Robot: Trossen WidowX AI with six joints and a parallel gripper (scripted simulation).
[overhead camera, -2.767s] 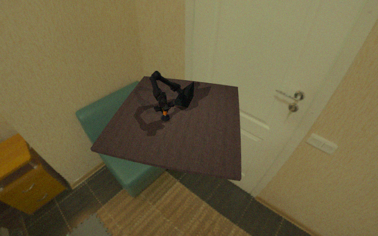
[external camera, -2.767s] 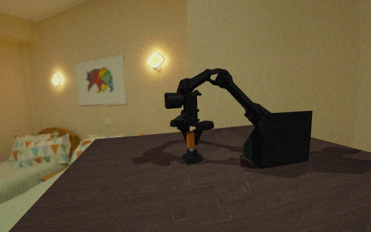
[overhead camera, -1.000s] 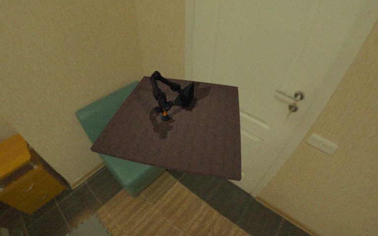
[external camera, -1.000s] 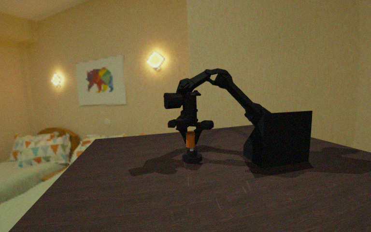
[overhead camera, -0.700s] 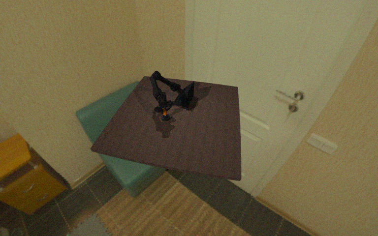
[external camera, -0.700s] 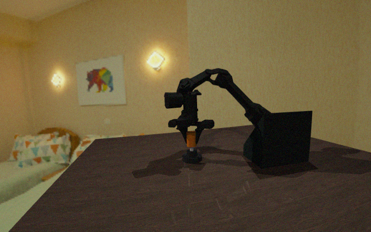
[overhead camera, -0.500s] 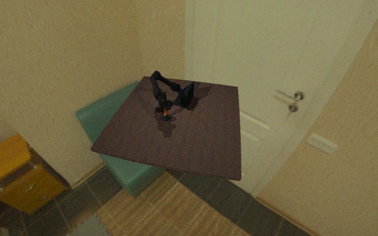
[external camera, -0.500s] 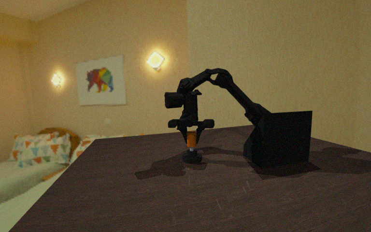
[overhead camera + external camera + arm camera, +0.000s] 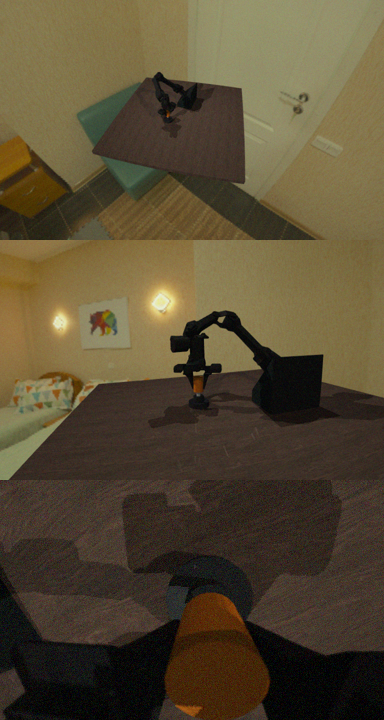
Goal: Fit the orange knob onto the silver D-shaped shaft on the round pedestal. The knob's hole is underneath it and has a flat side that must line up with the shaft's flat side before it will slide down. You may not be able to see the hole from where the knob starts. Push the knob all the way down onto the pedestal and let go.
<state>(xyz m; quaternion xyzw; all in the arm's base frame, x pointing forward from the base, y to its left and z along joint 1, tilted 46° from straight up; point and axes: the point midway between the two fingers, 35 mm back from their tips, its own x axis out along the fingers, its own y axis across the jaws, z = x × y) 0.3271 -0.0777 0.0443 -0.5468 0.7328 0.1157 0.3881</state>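
The orange knob lies 3 cm above my gripper tip. The rest, counted from my gripper tip: round pedestal (4 cm below).
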